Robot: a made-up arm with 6 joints. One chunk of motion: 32 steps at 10 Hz.
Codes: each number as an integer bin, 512 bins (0 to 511) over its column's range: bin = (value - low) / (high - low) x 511, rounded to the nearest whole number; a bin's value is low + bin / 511 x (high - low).
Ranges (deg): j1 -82..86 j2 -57..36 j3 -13..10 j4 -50..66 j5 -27..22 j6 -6..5
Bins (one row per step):
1: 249 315 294 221 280 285
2: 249 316 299 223 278 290
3: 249 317 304 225 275 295
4: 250 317 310 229 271 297
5: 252 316 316 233 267 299
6: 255 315 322 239 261 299
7: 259 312 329 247 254 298
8: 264 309 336 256 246 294
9: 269 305 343 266 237 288
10: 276 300 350 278 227 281
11: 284 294 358 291 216 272
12: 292 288 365 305 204 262
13: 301 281 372 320 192 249
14: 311 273 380 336 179 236
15: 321 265 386 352 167 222
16: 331 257 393 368 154 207
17: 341 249 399 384 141 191
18: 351 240 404 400 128 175
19: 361 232 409 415 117 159
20: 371 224 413 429 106 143
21: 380 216 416 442 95 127
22: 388 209 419 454 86 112
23: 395 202 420 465 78 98
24: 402 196 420 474 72 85
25: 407 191 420 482 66 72
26: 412 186 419 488 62 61
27: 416 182 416 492 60 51
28: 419 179 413 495 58 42
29: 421 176 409 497 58 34
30: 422 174 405 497 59 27
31: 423 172 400 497 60 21
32: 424 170 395 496 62 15
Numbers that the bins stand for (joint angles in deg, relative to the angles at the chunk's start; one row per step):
1: -0.14 0.33 0.23 0.17 -0.15 0.14
2: -0.14 0.51 0.46 0.62 -0.34 0.24
3: -0.14 0.69 0.68 1.08 -0.63 0.35
4: 0.19 0.69 0.95 1.98 -1.01 0.39
5: 0.85 0.51 1.22 2.89 -1.40 0.44
6: 1.84 0.33 1.49 4.25 -1.97 0.44
7: 3.15 -0.22 1.81 6.07 -2.64 0.41
8: 4.79 -0.76 2.12 8.11 -3.41 0.33
9: 6.44 -1.49 2.44 10.38 -4.27 0.20
10: 8.74 -2.40 2.75 13.11 -5.23 0.05
11: 11.37 -3.49 3.11 16.06 -6.29 -0.14
12: 14.00 -4.59 3.43 19.24 -7.44 -0.36
13: 16.96 -5.86 3.74 22.64 -8.59 -0.64
14: 20.25 -7.32 4.10 26.27 -9.84 -0.92
15: 23.53 -8.77 4.37 29.91 -10.99 -1.22
16: 26.82 -10.23 4.69 33.54 -12.23 -1.54
17: 30.11 -11.68 4.96 37.17 -13.48 -1.89
18: 33.40 -13.32 5.18 40.80 -14.73 -2.23
19: 36.68 -14.78 5.41 44.21 -15.78 -2.58
20: 39.97 -16.23 5.59 47.39 -16.84 -2.92
21: 42.93 -17.69 5.72 50.34 -17.89 -3.27
22: 45.56 -18.96 5.86 53.06 -18.75 -3.59
23: 47.86 -20.24 5.90 55.56 -19.52 -3.89
24: 50.16 -21.33 5.90 57.60 -20.10 -4.17
25: 51.81 -22.24 5.90 59.42 -20.67 -4.45
26: 53.45 -23.15 5.86 60.78 -21.05 -4.69
27: 54.77 -23.88 5.72 61.69 -21.25 -4.90
28: 55.75 -24.42 5.59 62.37 -21.44 -5.10
29: 56.41 -24.97 5.41 62.82 -21.44 -5.27
30: 56.74 -25.33 5.23 62.82 -21.34 -5.42
31: 57.07 -25.70 5.00 62.82 -21.25 -5.55
32: 57.40 -26.06 4.78 62.59 -21.05 -5.68

